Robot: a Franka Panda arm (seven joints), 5 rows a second.
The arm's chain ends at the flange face. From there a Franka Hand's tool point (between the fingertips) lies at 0.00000 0.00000 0.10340 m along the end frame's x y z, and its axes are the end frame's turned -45 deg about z.
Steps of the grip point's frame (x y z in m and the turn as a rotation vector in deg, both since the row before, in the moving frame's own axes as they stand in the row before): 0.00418, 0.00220, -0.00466, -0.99, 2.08, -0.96; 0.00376, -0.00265, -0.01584, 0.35, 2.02, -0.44; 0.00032, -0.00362, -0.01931, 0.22, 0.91, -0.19; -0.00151, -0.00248, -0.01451, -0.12, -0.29, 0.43; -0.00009, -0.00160, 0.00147, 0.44, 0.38, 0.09; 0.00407, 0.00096, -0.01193, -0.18, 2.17, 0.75; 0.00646, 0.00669, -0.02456, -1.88, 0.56, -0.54; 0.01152, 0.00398, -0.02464, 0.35, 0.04, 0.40; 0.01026, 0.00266, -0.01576, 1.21, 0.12, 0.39; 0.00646, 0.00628, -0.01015, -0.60, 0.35, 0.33; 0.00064, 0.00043, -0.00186, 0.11, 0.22, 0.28
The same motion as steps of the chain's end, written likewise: 0.00061, 0.00002, -0.00458, 0.77, 2.17, -0.96; -0.00133, -0.00150, -0.01577, 1.68, 1.18, -0.44; -0.00321, -0.00134, -0.01930, 0.80, 0.49, -0.19; -0.00260, -0.00121, -0.01451, -0.29, -0.12, 0.43; -0.00112, -0.00002, 0.00148, 0.58, -0.04, 0.09; 0.00054, 0.00032, -0.01186, 1.41, 1.66, 0.75; 0.00618, -0.00151, -0.02450, -0.93, 1.73, -0.54; 0.01135, -0.00483, -0.02464, 0.28, -0.22, 0.40; 0.01052, -0.00367, -0.01574, 0.94, -0.77, 0.39; 0.00780, -0.00045, -0.01014, -0.18, 0.67, 0.33; 0.00062, 0.00027, -0.00186, 0.23, 0.08, 0.28
